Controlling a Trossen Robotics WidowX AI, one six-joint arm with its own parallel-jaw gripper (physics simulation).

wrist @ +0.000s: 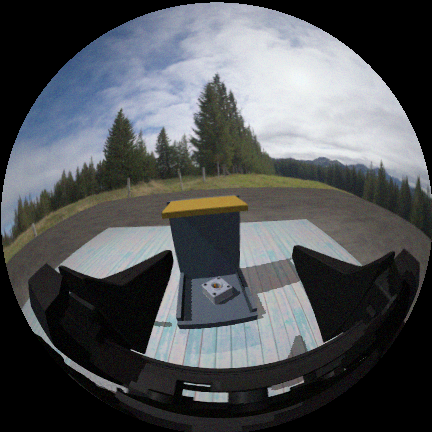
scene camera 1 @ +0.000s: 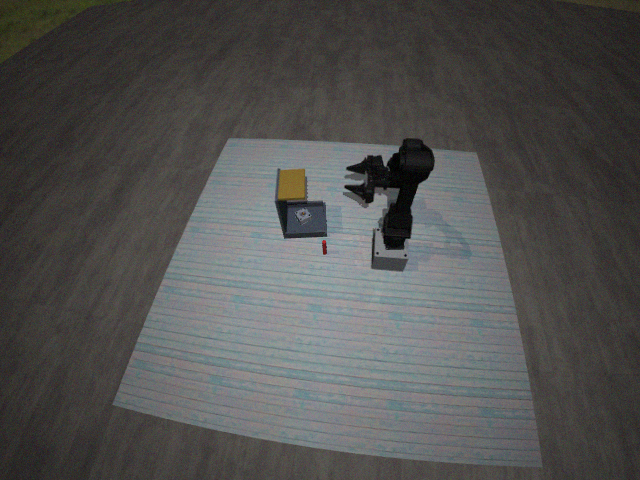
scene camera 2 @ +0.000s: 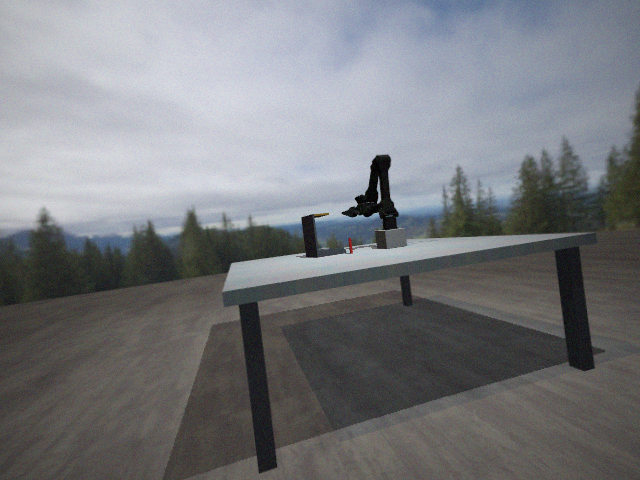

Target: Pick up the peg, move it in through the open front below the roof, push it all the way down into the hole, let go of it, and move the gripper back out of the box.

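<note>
The red peg stands upright on the table beside the box, near its front corner; it does not show in the wrist view. The box has a dark back wall, a dark floor with low side rims, and a yellow roof. A light grey block with the hole sits on the floor, turned at an angle. My gripper is open and empty, raised above the table, outside the box and away from the peg.
The light striped table top carries the box and the arm's grey base. The roof overhangs the box floor from the top of the back wall. Shadows lie beside the box in the wrist view.
</note>
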